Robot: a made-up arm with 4 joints.
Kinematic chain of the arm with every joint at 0, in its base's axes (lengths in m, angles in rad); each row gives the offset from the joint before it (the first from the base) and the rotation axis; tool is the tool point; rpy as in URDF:
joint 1: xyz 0 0.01 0.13 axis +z
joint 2: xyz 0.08 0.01 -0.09 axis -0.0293 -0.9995 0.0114
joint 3: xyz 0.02 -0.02 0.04 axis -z
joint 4: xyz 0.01 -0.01 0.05 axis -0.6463 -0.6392 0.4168
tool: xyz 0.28 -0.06 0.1 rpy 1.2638 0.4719 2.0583
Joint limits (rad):
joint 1: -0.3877..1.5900
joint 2: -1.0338..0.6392
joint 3: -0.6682..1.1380
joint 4: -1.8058..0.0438
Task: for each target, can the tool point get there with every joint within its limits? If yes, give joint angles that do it. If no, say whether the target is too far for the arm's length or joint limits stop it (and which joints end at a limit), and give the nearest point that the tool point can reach.
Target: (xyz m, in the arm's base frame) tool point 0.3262 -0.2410 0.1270
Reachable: yes | joints -0.1839 -0.0480 0.1783 -0.3730
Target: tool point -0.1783 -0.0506 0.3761
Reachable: no: joint limits stop it (at a limit: joint 1, joint 2, joint 3, joint 4) | nearest point -0.1301 0.1969 0.3675 | short by 0.252 m
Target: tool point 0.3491 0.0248 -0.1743
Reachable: yes | joints 0.0891 -0.8860 -0.4415 -0.4799
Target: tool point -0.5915 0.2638 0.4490
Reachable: no: too far | nearest point -0.1297 0.2206 0.3589 | short by 0.472 m
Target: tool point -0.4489 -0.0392 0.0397
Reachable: no: joint limits stop it (at a limit: joint 1, joint 2, joint 3) | nearest point -0.1476 -0.0819 -0.0169 | short by 0.310 m
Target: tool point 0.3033 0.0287 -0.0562
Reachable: yes | joints 0.4280 0.4762 -0.1747 -1.6493
